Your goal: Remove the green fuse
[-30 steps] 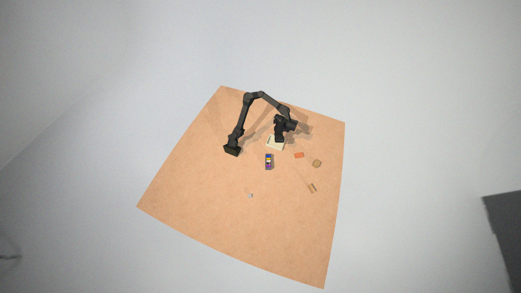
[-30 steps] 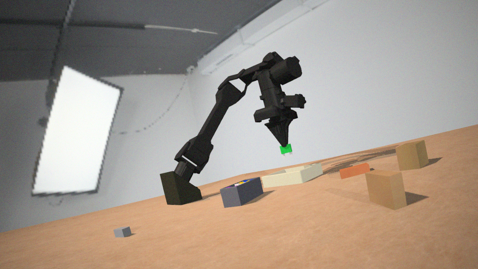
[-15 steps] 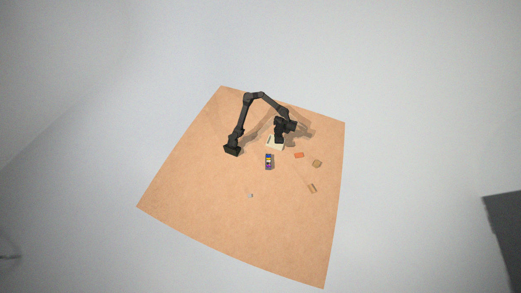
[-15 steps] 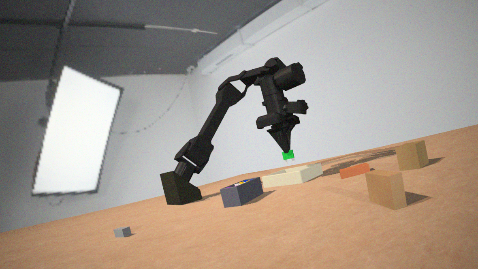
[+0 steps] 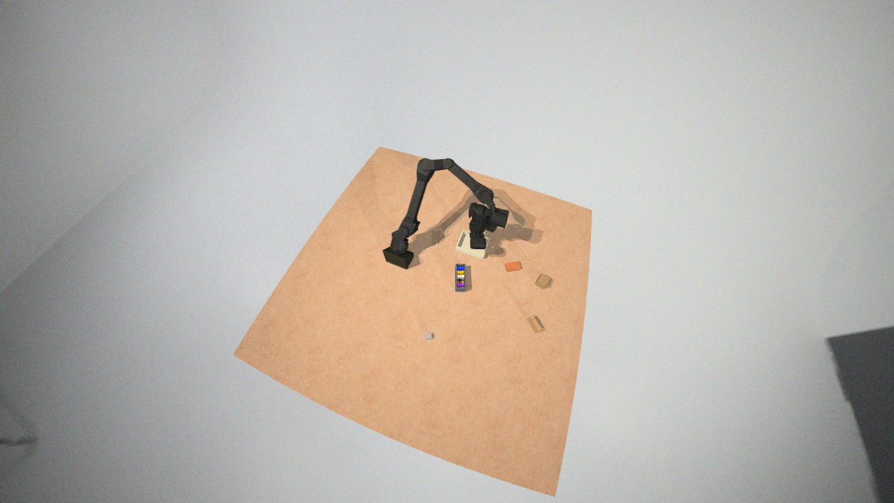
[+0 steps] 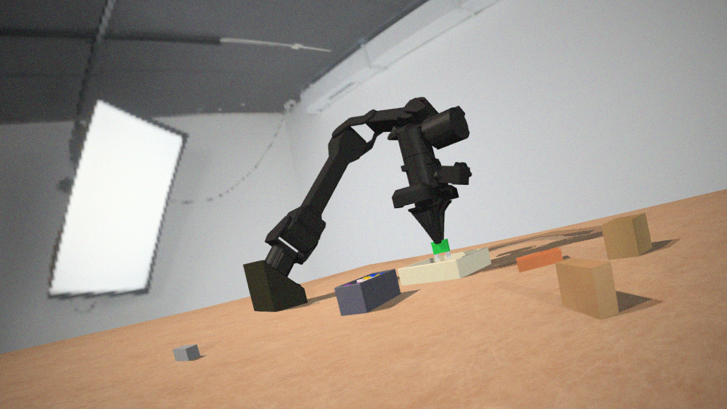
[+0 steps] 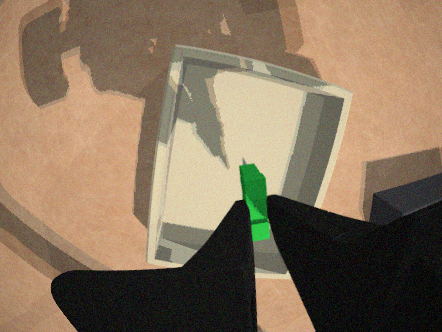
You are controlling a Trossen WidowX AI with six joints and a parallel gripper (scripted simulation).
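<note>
My gripper tip is now 1 cm above the green fuse. Also, from my gripper tip: orange flat block: 20 cm ahead, 5 cm below, 3 cm to the right; cream tray: 5 cm below; small grey cube: 45 cm to the right, 5 cm below, 1 cm behind.
</note>
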